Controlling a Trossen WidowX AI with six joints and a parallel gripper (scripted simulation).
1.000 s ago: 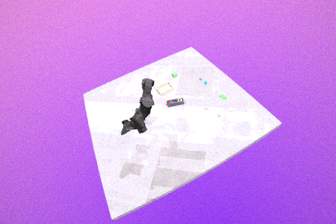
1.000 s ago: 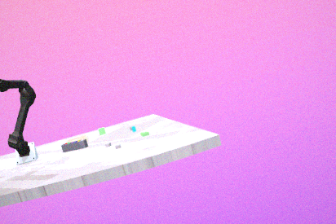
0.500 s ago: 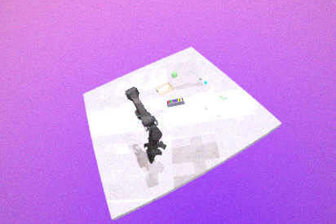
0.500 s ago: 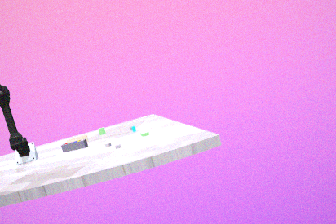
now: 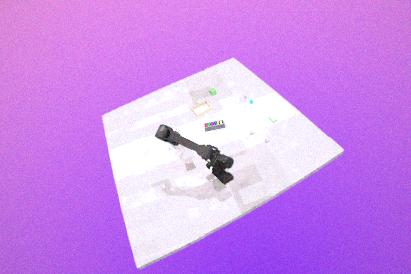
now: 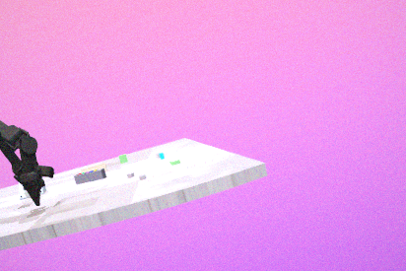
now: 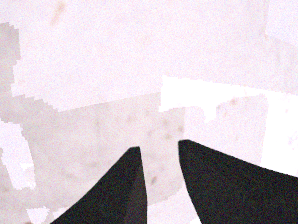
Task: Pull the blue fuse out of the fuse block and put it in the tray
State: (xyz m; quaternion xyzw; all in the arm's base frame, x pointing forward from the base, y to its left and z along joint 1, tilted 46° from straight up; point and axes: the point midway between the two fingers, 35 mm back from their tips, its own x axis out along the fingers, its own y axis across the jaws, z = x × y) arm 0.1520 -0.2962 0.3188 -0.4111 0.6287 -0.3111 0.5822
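The blue fuse is 420 mm to the left of my gripper tip and 150 mm ahead of it. From my gripper tip the other things lie so: green fuse: 430 mm to the left, 120 mm ahead; then yellow fuse: 410 mm to the left, 170 mm ahead; then purple fuse: 420 mm to the left, 140 mm ahead.
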